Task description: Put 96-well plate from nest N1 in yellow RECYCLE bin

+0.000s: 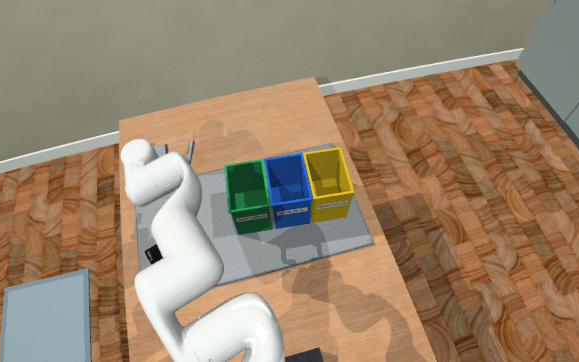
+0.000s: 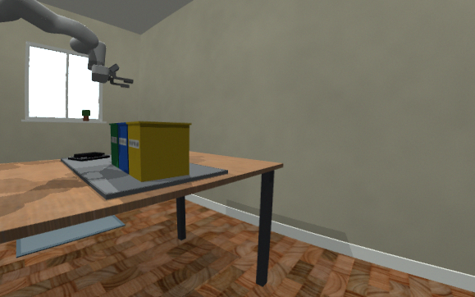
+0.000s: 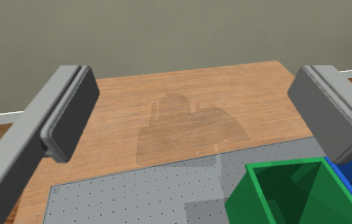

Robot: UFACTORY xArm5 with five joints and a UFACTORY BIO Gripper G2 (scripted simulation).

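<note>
My hand is 370 mm above the black 96-well plate, 150 mm past it and 140 mm to the right of it. From my hand the other things lie so: blue bin: 310 mm to the right, 300 mm below, 50 mm behind; green bin: 300 mm below, 180 mm to the right, 40 mm behind; black plate nest N1: 390 mm below, 150 mm behind, 140 mm to the left.
</note>
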